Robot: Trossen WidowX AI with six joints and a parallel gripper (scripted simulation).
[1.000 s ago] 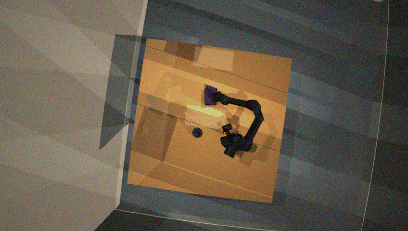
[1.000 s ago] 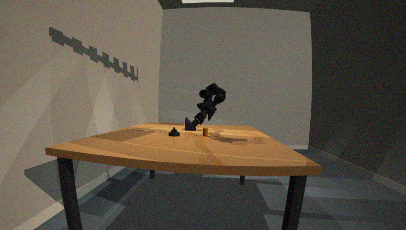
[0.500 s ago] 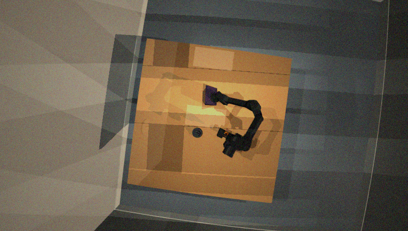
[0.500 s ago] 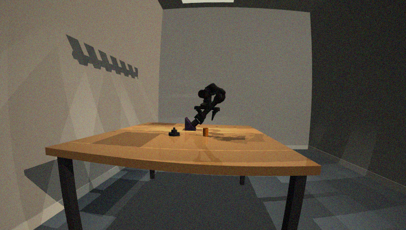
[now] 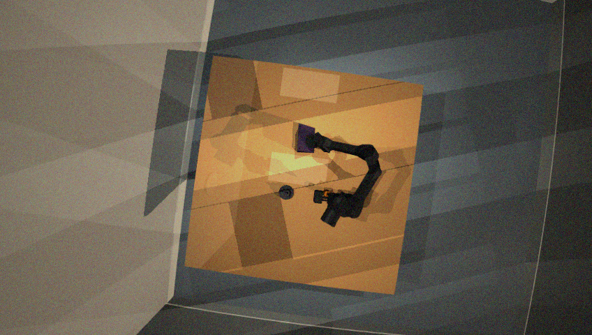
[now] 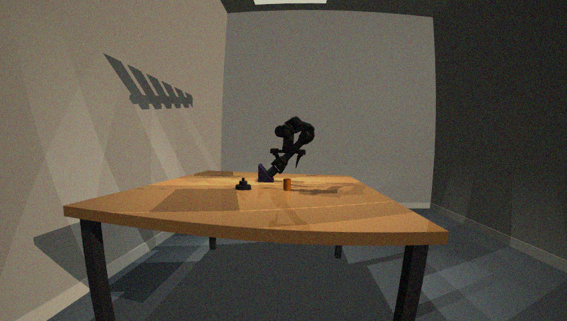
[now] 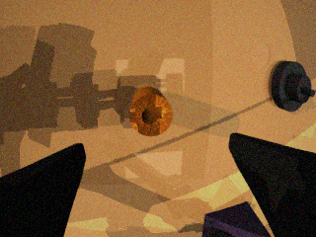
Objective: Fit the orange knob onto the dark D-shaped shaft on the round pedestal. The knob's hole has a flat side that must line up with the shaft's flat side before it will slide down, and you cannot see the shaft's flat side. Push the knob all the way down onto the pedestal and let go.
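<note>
My gripper tip is now 90 mm above the orange knob. Also, from my gripper tip: dark round pedestal: 10 mm ahead, 240 mm to the right, 90 mm below.
</note>
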